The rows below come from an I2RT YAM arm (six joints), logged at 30 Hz.
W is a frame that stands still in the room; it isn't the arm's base.
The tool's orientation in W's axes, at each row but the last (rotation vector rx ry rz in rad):
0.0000 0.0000 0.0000
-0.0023 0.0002 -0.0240
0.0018 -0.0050 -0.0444
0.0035 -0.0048 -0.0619
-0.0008 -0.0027 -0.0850
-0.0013 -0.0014 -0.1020
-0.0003 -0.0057 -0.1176
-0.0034 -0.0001 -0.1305
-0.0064 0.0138 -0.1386
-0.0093 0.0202 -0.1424
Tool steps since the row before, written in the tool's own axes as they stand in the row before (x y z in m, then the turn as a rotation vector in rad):
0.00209 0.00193 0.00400 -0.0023 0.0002 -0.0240
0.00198 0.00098 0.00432 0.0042 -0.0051 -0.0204
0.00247 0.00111 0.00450 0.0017 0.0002 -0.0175
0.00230 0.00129 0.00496 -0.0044 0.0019 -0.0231
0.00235 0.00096 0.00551 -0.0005 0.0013 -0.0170
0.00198 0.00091 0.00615 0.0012 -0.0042 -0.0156
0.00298 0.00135 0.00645 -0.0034 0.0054 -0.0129
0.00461 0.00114 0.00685 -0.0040 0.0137 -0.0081
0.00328 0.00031 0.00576 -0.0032 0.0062 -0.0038
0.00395 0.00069 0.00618 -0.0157 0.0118 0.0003
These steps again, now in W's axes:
0.00209 0.00193 0.00400 -0.0023 0.0002 -0.0240
0.00200 0.00094 0.00432 0.0041 -0.0052 -0.0204
0.00249 0.00099 0.00451 0.0018 0.0002 -0.0175
0.00235 0.00113 0.00498 -0.0042 0.0022 -0.0231
0.00241 0.00076 0.00552 -0.0003 0.0013 -0.0170
0.00205 0.00071 0.00615 0.0008 -0.0043 -0.0156
0.00308 0.00100 0.00647 -0.0027 0.0058 -0.0129
0.00472 0.00055 0.00685 -0.0022 0.0141 -0.0081
0.00337 -0.00012 0.00571 -0.0024 0.0066 -0.0038
0.00414 0.00017 0.00609 -0.0139 0.0139 0.0005

